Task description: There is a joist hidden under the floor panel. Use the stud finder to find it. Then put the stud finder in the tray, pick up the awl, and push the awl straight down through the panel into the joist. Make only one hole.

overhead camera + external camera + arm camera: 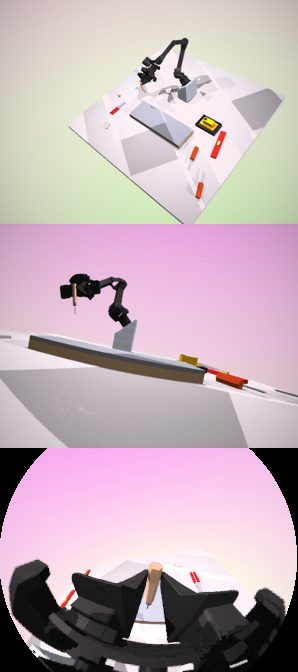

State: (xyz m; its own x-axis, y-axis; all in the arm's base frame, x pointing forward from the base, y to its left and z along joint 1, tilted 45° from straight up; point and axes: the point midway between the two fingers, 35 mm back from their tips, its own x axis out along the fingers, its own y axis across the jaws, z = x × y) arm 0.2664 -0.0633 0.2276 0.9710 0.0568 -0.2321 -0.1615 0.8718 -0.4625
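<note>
Right now my gripper tip is 6 cm above the awl, 2 cm to the right of it and 1 cm past it. The rest, counted from my gripper tip: stud finder 52 cm to the left, 20 cm below, 19 cm behind; small tan block 26 cm to the right, 24 cm below, 10 cm ahead; small white piece 37 cm ahead, 24 cm below, 7 cm to the right.
</note>
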